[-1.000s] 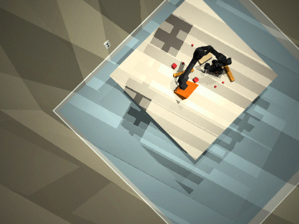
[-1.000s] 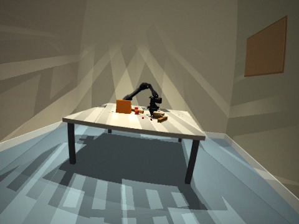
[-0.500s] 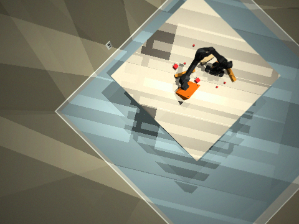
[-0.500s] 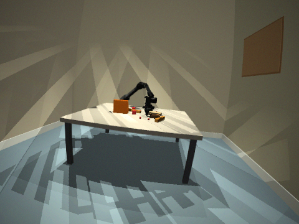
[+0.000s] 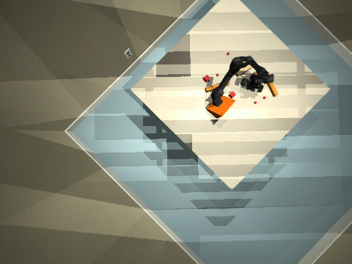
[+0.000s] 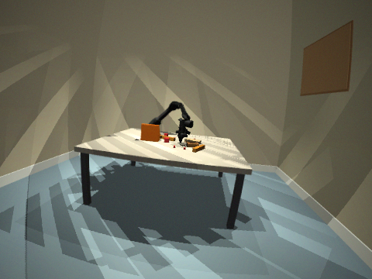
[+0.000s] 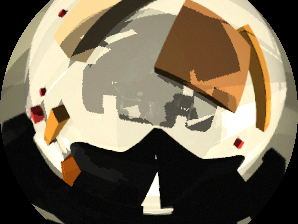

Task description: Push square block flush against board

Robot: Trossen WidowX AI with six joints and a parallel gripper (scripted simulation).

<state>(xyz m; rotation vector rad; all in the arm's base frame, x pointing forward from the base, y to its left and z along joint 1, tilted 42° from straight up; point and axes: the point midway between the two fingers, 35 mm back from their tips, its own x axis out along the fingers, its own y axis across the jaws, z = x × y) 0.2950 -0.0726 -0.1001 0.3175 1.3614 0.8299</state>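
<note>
Now: the pale tan slab 12 cm ahead of my gripper tip and 16 cm to the left of it. The rest, counted from my gripper tip: orange square block (11 cm ahead, 1 cm to the right).
</note>
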